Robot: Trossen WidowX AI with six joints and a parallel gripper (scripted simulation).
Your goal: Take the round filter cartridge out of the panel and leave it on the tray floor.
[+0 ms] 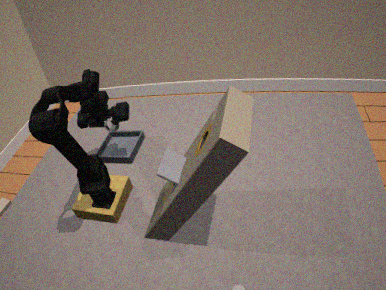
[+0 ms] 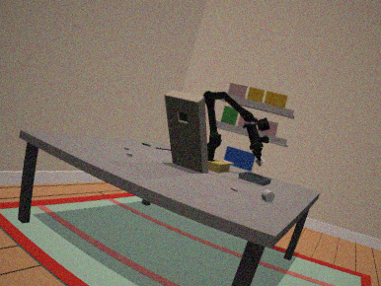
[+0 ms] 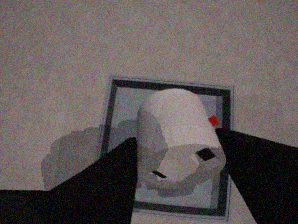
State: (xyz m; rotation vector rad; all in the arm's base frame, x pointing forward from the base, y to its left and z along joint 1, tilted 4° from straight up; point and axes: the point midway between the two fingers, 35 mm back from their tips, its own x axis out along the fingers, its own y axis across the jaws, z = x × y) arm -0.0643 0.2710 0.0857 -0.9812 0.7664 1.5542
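Right now my gripper tip is 11 cm above the shallow tray. Round my gripper tip: round filter cartridge right at my gripper tip; grey bracket 32 cm ahead, 28 cm to the right, 6 cm above.
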